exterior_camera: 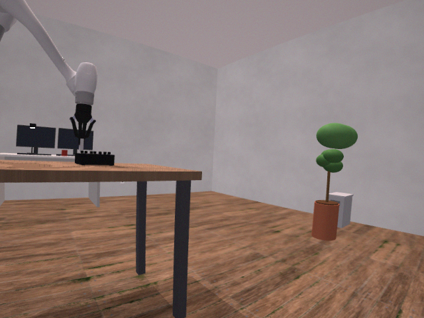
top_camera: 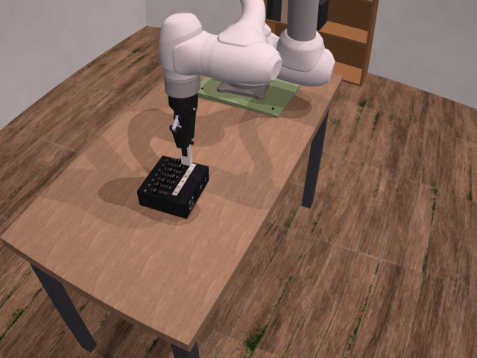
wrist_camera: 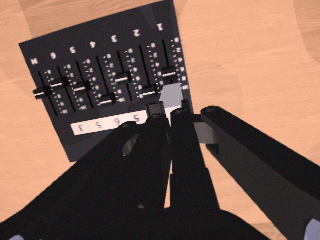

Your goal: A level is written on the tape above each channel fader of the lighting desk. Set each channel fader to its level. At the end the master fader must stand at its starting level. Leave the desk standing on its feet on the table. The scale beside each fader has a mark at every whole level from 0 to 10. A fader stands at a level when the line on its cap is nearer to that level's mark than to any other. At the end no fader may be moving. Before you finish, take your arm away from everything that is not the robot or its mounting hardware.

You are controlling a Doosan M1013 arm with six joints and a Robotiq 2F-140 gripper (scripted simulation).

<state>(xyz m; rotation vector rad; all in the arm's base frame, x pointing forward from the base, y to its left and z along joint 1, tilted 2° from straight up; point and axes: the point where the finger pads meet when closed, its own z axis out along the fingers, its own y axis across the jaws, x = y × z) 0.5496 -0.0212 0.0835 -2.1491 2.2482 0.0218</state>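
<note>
My gripper is now 2 cm to the left of the channel 1 fader and 3 cm above it. From my hand the other things lie so: channel 6 fader (11 cm ahead, 4 cm to the right, 3 cm below); then channel 2 fader (2 cm ahead, 1 cm to the right, 3 cm below); then channel 4 fader (7 cm ahead, 1 cm to the right, 3 cm below).
</note>
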